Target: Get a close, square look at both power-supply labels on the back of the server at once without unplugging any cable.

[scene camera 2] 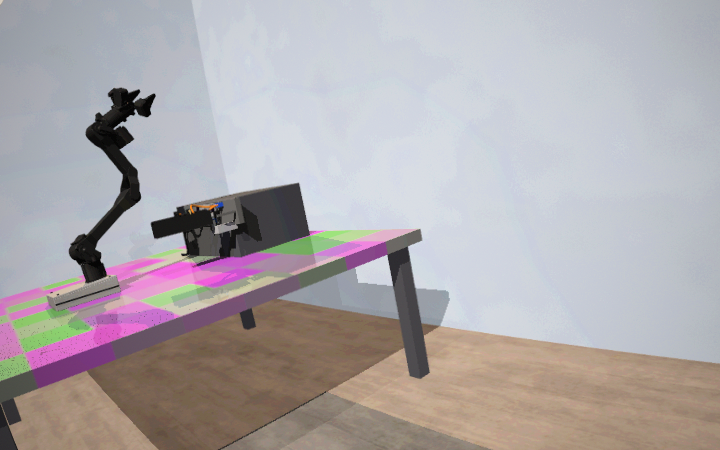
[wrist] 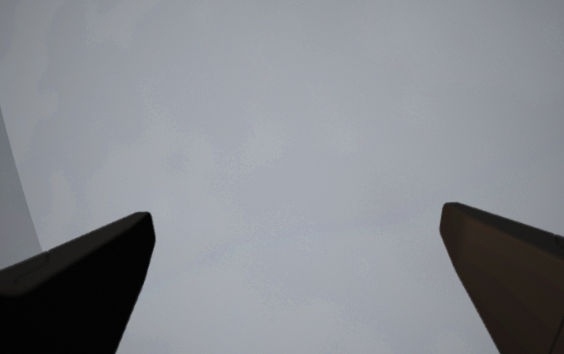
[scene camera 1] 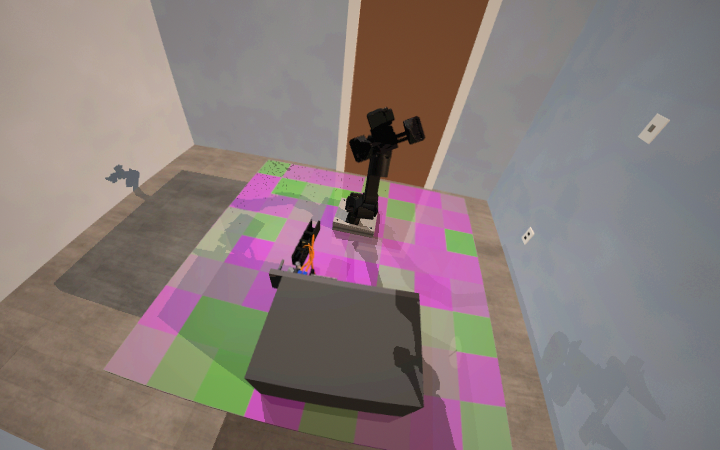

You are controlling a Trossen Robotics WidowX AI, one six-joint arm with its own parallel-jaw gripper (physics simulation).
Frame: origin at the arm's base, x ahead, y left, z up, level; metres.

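Seen in the pictures: gripper, fingertip midpoint: (scene camera 2: 147, 92) (wrist: 298, 222) (scene camera 1: 390, 137); arm's base at its link origin: (scene camera 2: 96, 279) (scene camera 1: 352, 219).
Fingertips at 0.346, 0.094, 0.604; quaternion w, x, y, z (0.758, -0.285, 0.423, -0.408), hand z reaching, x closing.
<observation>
Offsets run from my fingertips to a thing's middle, as dx, dy, dz. "spot": to the spot under its first point. Level surfaces: height alone.
The dark grey server box (scene camera 1: 339, 344) (scene camera 2: 276, 220) stands on the table. Its back, with cables, faces the arm's side. A black hinged bar @(-0.044, -0.224, -0.480) (scene camera 1: 301, 249) (scene camera 2: 180, 223) sticks out from one side of that back, and orange cables @(spot: +0.021, -0.187, -0.479) (scene camera 1: 310, 257) (scene camera 2: 203, 206) run along it. No power-supply label can be made out; in scene view 1 the box's top hides most of its back. My gripper (scene camera 1: 387, 139) (scene camera 2: 144, 98) (wrist: 298, 222) is open and empty, raised high above the table and apart from the server. The wrist view shows pale wall between the fingers, without the server.
The arm's pale base (scene camera 1: 354, 228) (scene camera 2: 84, 294) stands on the checkered pink and green table @(dz -0.651) (scene camera 1: 228, 329) (scene camera 2: 339, 244), across from the server's back. The black bar and cables project into the space between them. A brown door (scene camera 1: 414, 79) and walls stand behind the arm.
</observation>
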